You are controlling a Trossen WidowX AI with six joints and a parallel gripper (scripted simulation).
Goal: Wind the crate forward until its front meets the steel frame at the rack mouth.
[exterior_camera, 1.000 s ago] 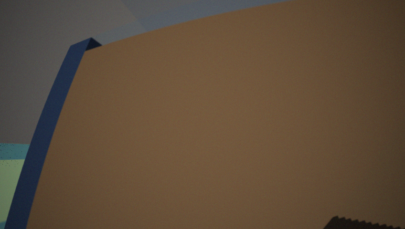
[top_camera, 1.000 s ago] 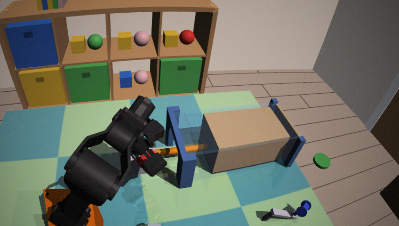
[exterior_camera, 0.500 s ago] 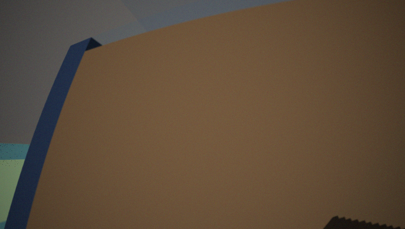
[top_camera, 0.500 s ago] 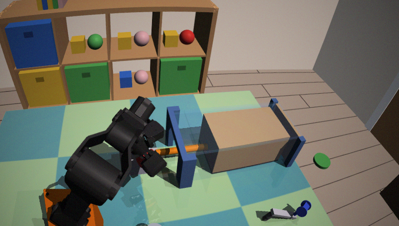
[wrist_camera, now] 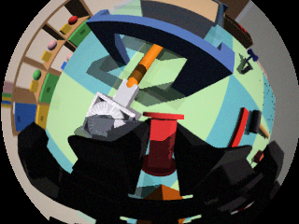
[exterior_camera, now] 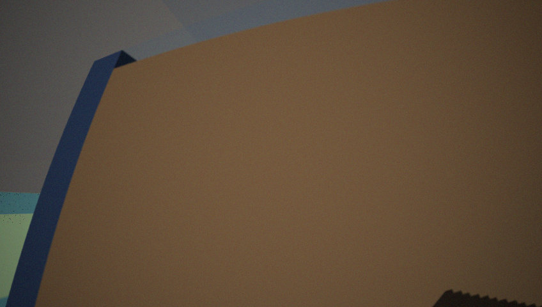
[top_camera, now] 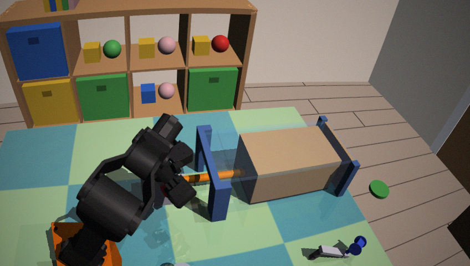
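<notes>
The crank handle is 3 cm behind my gripper tip, 3 cm to the left of it and 3 cm below it. Round my gripper tip: blue frame: 11 cm ahead, 7 cm to the left, 3 cm below; red knob: 2 cm behind, 1 cm to the right; grey winch: 6 cm behind, 8 cm to the left, 10 cm below.
</notes>
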